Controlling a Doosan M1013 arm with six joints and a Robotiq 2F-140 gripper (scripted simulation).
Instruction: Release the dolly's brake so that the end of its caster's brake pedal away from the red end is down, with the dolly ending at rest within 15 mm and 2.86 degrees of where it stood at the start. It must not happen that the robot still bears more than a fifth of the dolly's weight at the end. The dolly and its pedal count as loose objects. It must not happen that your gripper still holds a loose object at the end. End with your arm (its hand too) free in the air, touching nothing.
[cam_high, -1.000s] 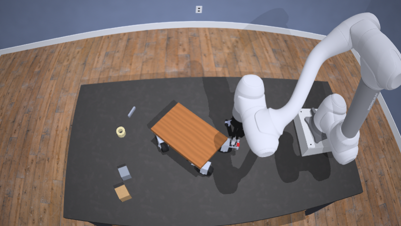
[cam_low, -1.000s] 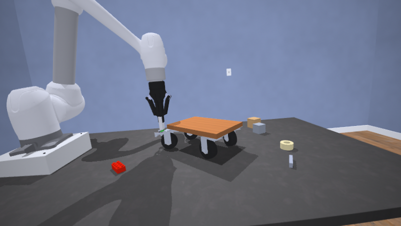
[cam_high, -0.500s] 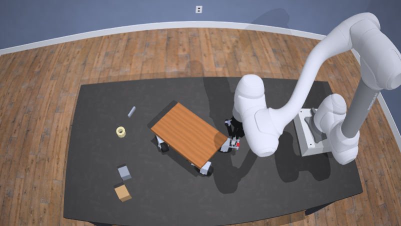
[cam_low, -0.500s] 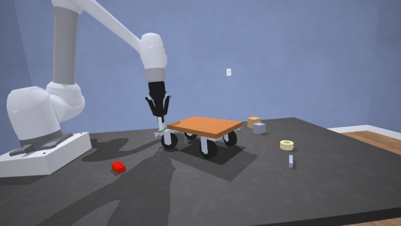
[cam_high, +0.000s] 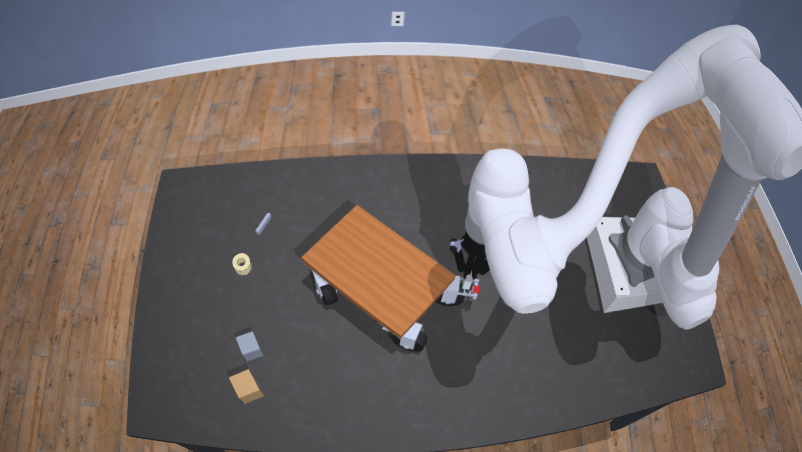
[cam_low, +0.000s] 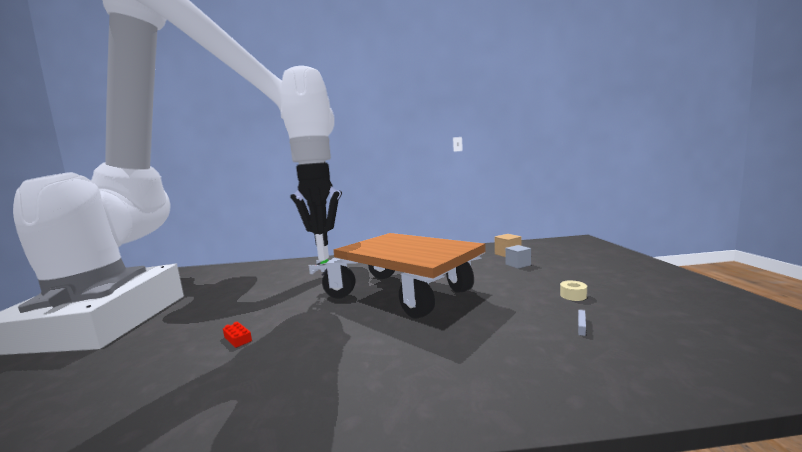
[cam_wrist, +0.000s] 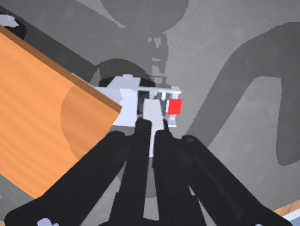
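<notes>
My hand is 5 cm above the brake pedal and 1 cm past it. Round my hand: grey cube 55 cm ahead, 11 cm below, 2 cm to the left; small grey bar 45 cm ahead, 35 cm to the right, 12 cm below; red brick 18 cm behind, 16 cm to the right, 12 cm below.
</notes>
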